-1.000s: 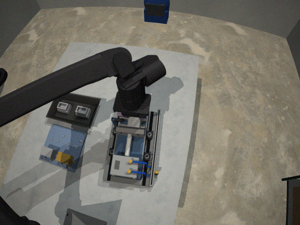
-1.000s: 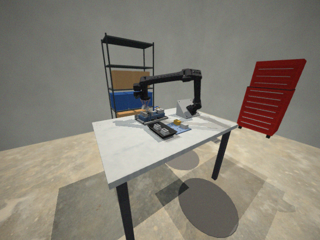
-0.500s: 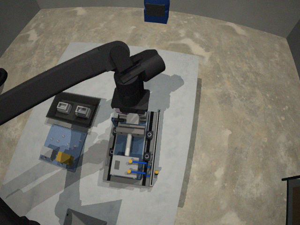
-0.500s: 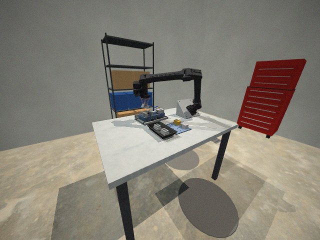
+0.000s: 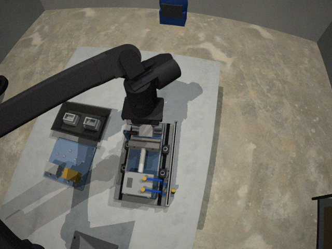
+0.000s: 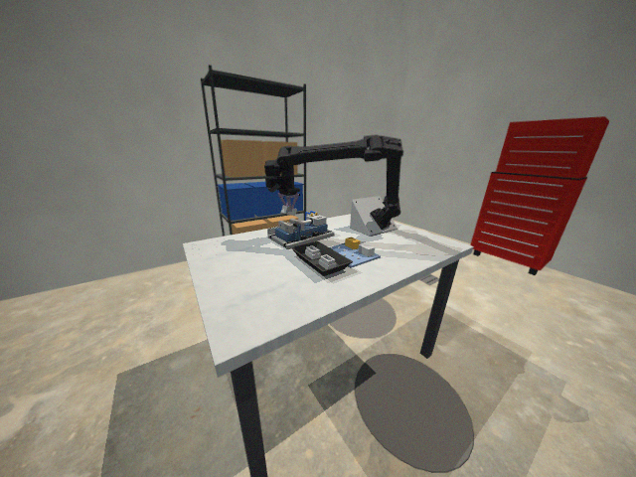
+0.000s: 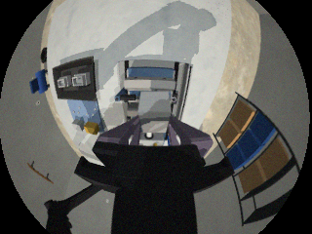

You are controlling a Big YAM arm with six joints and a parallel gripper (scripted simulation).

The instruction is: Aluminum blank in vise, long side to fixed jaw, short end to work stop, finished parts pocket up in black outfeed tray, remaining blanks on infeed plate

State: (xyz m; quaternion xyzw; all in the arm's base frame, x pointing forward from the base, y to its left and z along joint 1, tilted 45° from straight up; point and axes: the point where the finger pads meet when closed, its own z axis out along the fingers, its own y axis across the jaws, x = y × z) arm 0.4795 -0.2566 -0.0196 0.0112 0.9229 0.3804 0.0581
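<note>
The brass blank lies 28 cm to the left of my hand, 16 cm behind it and 14 cm below it. From my hand the other things lie so: blue vise 13 cm below, 7 cm behind, 1 cm to the left; then pale rod 9 cm below, 9 cm behind, 1 cm to the left; then gray aluminum blank 2 cm below.
</note>
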